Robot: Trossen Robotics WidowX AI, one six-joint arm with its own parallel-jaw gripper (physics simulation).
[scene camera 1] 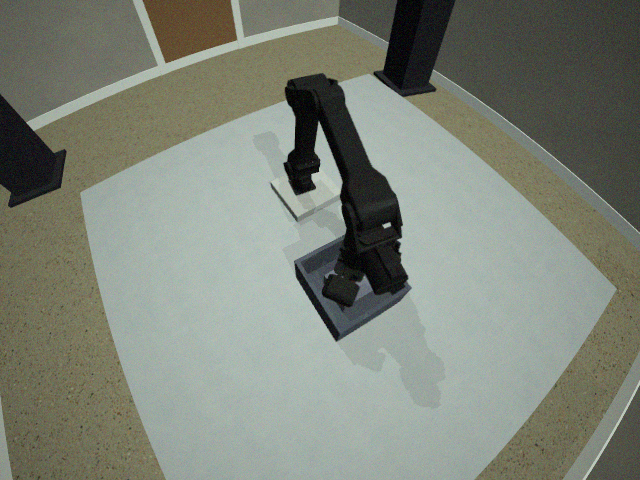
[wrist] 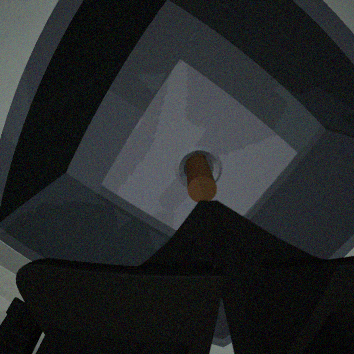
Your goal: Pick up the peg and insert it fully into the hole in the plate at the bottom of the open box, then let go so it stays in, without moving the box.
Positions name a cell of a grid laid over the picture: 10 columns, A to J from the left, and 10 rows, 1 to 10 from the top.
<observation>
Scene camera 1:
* my gripper: F6
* blue-grey box: E6
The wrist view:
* my gripper: F6
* blue-grey box: C3
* pale plate: F4
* brown peg: F6
</observation>
